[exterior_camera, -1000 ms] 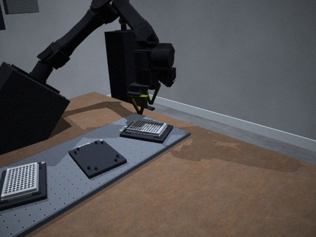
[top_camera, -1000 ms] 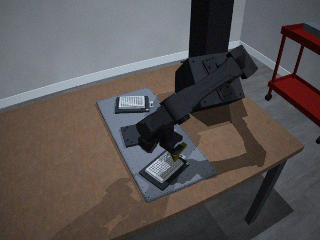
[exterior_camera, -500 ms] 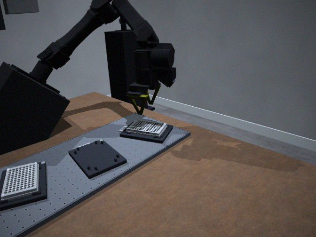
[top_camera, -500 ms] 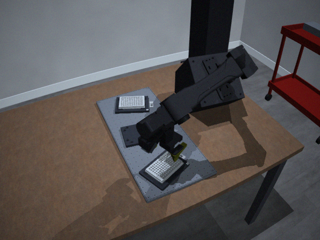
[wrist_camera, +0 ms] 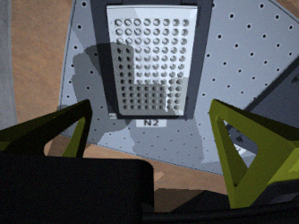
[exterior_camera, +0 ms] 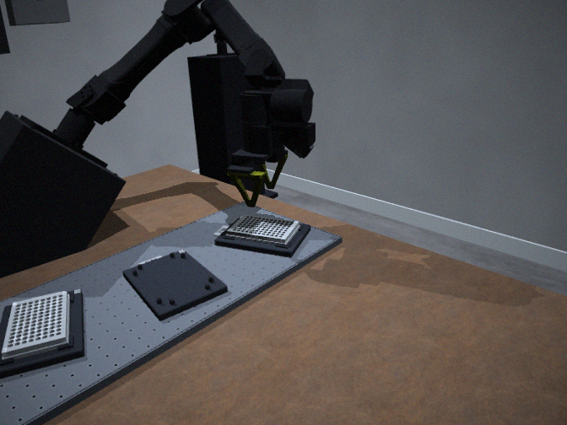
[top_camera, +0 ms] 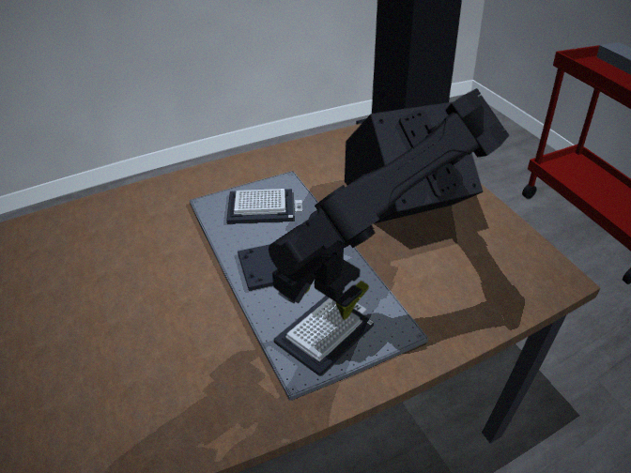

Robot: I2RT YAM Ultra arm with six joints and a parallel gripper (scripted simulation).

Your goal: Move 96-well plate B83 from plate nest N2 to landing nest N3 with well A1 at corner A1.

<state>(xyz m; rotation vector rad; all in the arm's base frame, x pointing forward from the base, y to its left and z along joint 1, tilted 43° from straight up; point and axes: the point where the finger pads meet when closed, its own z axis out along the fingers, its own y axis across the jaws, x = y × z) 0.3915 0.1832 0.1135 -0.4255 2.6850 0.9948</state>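
My hand is 90 mm above the dark nest N2. Round my hand: N2 label: 90 mm behind, 30 mm to the right, 100 mm below; then landing nest N3: 220 mm to the right, 90 mm below.
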